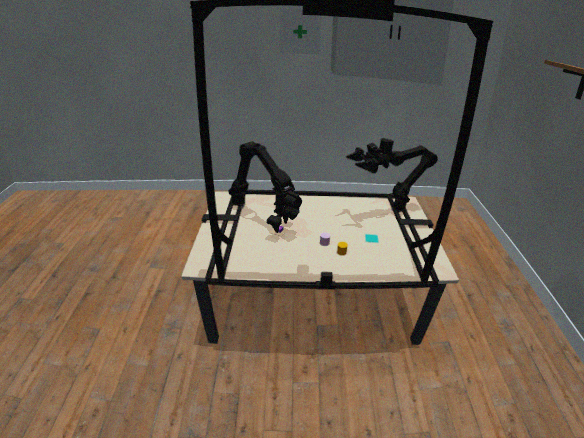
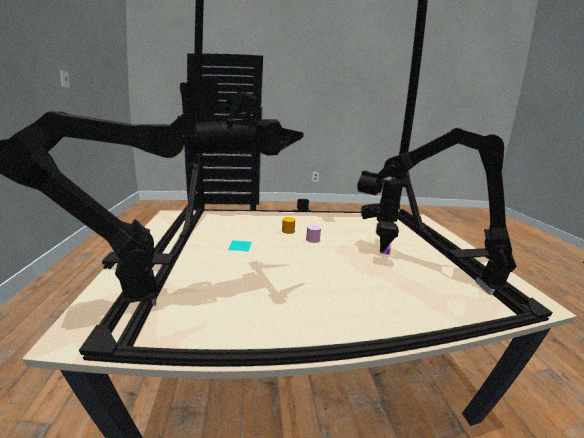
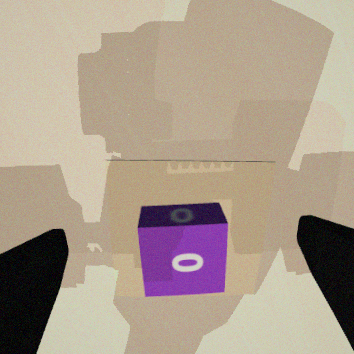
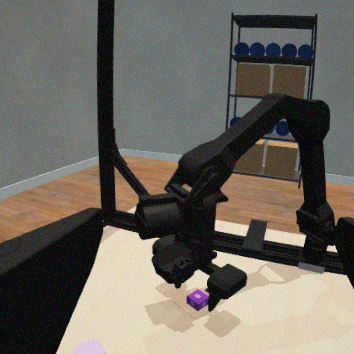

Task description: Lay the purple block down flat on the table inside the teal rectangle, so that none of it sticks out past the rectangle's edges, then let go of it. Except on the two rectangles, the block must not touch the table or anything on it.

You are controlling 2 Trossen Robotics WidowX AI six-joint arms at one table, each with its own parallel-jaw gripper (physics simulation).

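Places are measured from the left arm's base along level axes (x ahead, y left, z up), in metres.
Pixels of known places: left gripper, fingertip midpoint: [image 1: 281,228] [image 2: 381,245] [image 3: 183,235] [image 4: 193,298]; right gripper, fingertip midpoint: [image 1: 350,160] [image 2: 292,133] [image 4: 222,225]; left arm's base at its link origin: [image 1: 238,202] [image 2: 492,281] [image 4: 312,257]; right arm's base at its link origin: [image 1: 399,208] [image 2: 139,292].
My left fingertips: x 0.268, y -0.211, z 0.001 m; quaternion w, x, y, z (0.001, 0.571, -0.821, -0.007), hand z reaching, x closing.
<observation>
For each thing: its top centre in the pictures, then the offset to it from my left fingertips. "pt": a spot on its surface instead.
- purple block at its top centre: [image 3: 183,262] [image 4: 197,295] [image 2: 385,246] [image 1: 279,227] 0.005 m left, 0.011 m back, 0.001 m down
- pale tan rectangle at a spot on its surface: [image 3: 246,274] pt 0.016 m right, 0.044 m back, 0.019 m down
- teal rectangle at a spot on its surface: [image 2: 240,245] [image 1: 371,238] pt 0.003 m right, 0.445 m ahead, 0.019 m down
- lilac cylinder at its top centre: [image 4: 88,351] [image 2: 314,227] [image 1: 325,235] 0.068 m right, 0.215 m ahead, 0.026 m up
- orange cylinder at its top centre: [image 2: 288,219] [image 1: 342,244] 0.130 m right, 0.296 m ahead, 0.025 m up
The purple block [image 1: 281,228] [image 2: 386,249] [image 3: 182,253] [image 4: 197,298] lies flat on a pale tan rectangle [image 3: 246,274] [image 4: 191,310] on the table, a white ring mark facing up. My left gripper [image 1: 277,225] [image 2: 387,246] [image 3: 183,235] is open and reaches straight down over the block, one finger on each side and clear of it. The teal rectangle [image 1: 371,238] [image 2: 240,245] lies far off on the other side of the table. My right gripper [image 1: 353,159] [image 2: 299,136] is open and empty, held high above the table.
A lilac cylinder [image 1: 325,239] [image 2: 313,233] [image 4: 88,348] and an orange cylinder [image 1: 341,248] [image 2: 288,225] stand between the block and the teal rectangle. Black frame rails [image 1: 316,284] [image 2: 290,354] border the table. A shelf rack [image 4: 230,70] stands behind.
</observation>
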